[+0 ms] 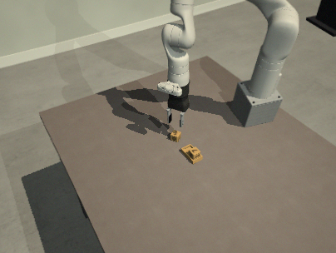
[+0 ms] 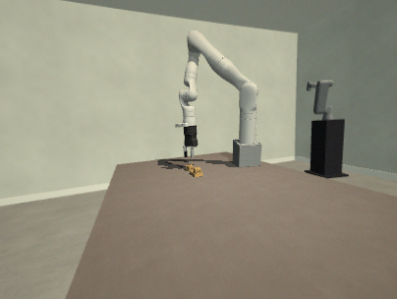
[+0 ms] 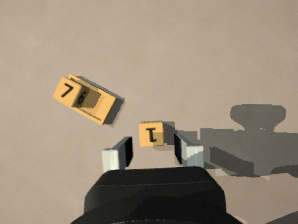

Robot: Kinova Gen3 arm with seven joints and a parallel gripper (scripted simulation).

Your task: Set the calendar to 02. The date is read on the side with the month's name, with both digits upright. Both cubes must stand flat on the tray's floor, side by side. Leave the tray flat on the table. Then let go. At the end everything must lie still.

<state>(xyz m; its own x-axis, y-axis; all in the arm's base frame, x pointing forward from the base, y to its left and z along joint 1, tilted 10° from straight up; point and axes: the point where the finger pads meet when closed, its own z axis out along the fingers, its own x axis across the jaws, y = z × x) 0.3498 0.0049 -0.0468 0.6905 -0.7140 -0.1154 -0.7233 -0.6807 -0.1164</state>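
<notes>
Right now my hand is 80 mm above the orange cube. The rest, counted from my hand: tray 20 mm behind, 110 mm to the left, 80 mm below.
</notes>
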